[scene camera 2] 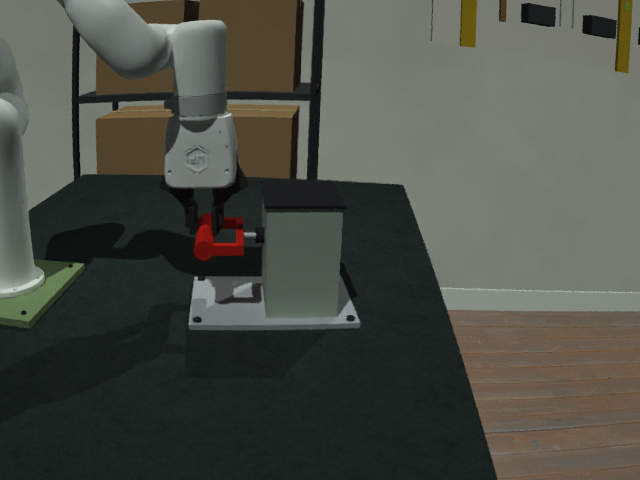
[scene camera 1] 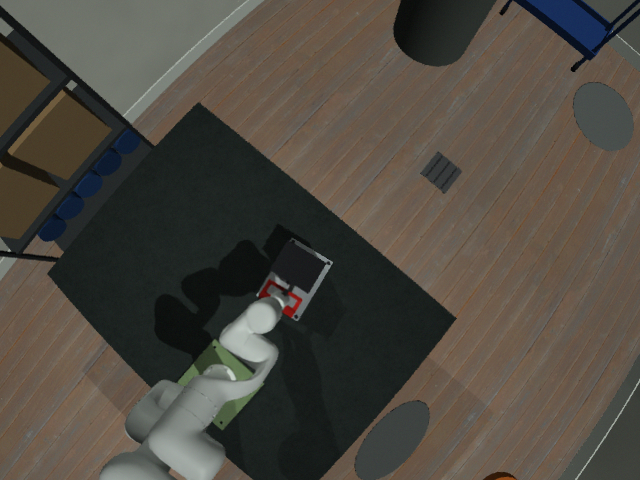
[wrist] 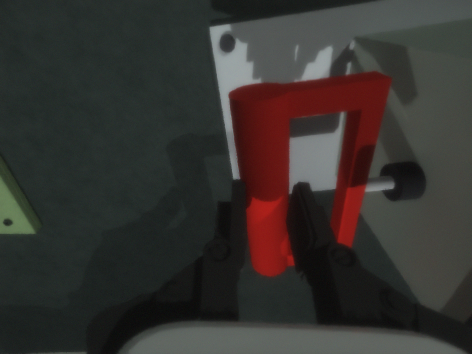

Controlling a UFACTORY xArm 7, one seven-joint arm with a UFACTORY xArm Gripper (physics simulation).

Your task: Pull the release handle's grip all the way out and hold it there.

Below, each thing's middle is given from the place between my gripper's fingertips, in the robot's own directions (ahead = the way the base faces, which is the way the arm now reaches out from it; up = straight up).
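Light base plate (scene camera 2: pixel 218 302): 110 mm below my hand, 100 mm ahead of it.
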